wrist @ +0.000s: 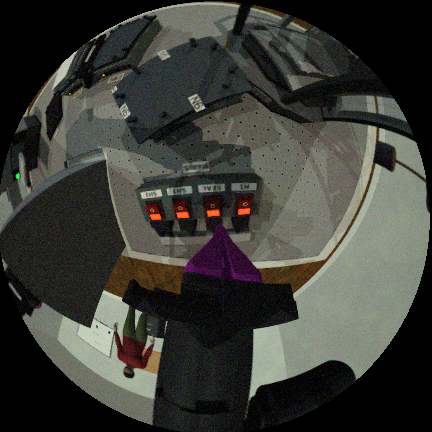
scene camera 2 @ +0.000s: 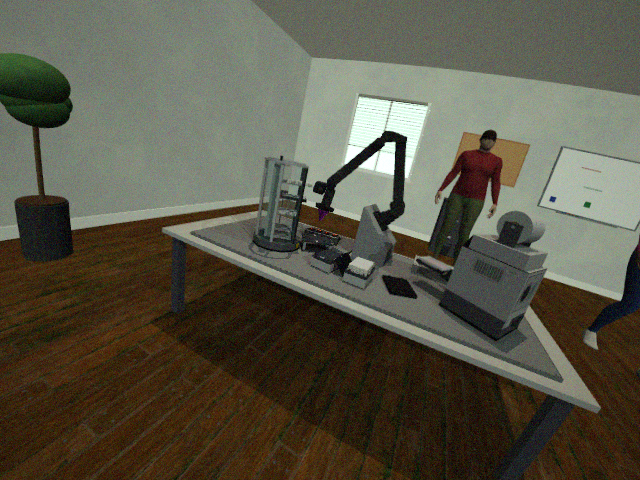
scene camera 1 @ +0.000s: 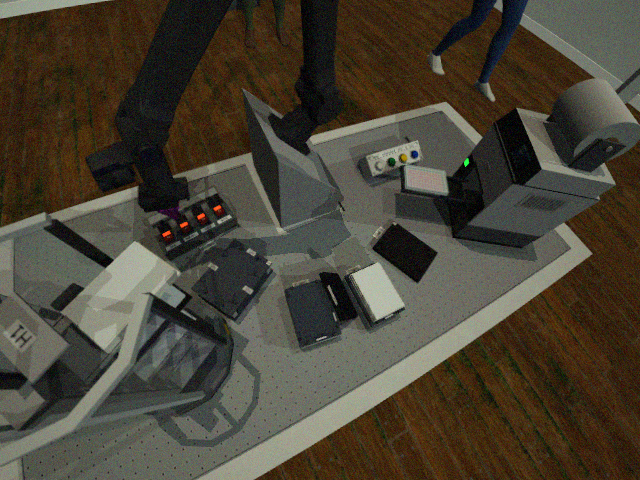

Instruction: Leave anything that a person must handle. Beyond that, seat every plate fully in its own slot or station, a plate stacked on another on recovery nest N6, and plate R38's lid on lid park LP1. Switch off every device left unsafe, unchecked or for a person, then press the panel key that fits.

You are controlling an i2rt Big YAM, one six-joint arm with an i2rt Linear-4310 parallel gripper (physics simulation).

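Pixels of known places: gripper, fingertip midpoint: (wrist: pixel 218 228) (scene camera 2: pixel 320 221) (scene camera 1: pixel 176 218); arm's base, link origin: (wrist: pixel 51 261) (scene camera 2: pixel 379 221) (scene camera 1: pixel 287 137).
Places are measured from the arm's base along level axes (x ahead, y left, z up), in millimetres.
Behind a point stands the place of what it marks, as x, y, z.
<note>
My gripper (scene camera 1: pixel 169 211) {104, -329, -86} (scene camera 2: pixel 322 214) {104, -329, -86} (wrist: pixel 218 228) {104, -329, -86}, with purple fingertips, is shut and empty. It hangs above the rear side of the MAINS switch box (scene camera 1: pixel 227 223) {109, -216, -162} (wrist: pixel 200 181) {131, -300, -156}. In the wrist view its tips overlap the area by the SEAL switch (wrist: pixel 213 206) {100, -325, -144}. The SH2 switch (wrist: pixel 154 211) {72, -231, -145}, SH1 switch (wrist: pixel 182 209) {84, -279, -145} and H1 switch (wrist: pixel 244 206) {108, -374, -146} stand in the same row; all show orange light. The dark nest N6 (scene camera 1: pixel 232 281) {292, -239, -136} (wrist: pixel 175 82) {267, -243, -136} shows a bare top. The key panel (scene camera 1: pixel 393 158) {53, 350, -123} has white, green, yellow and blue keys. A pinkish plate (scene camera 1: pixel 424 179) {197, 353, -65} lies on the sealer's tray.
The sealer (scene camera 1: pixel 558 206) {435, 585, 30} (scene camera 2: pixel 491 284) {427, 572, -12} shows a green light. A white-topped station (scene camera 1: pixel 375 291) {439, 78, -114}, a dark station (scene camera 1: pixel 312 315) {435, -83, -141} and a black pad (scene camera 1: pixel 404 251) {349, 246, -182} stand in front of the arm's grey wedge-shaped mount (scene camera 1: pixel 294 175) {143, -31, 15}. A glazed tower (scene camera 2: pixel 281 206) {501, -342, 29} stands beyond N6. LP1 cannot be made out.
</note>
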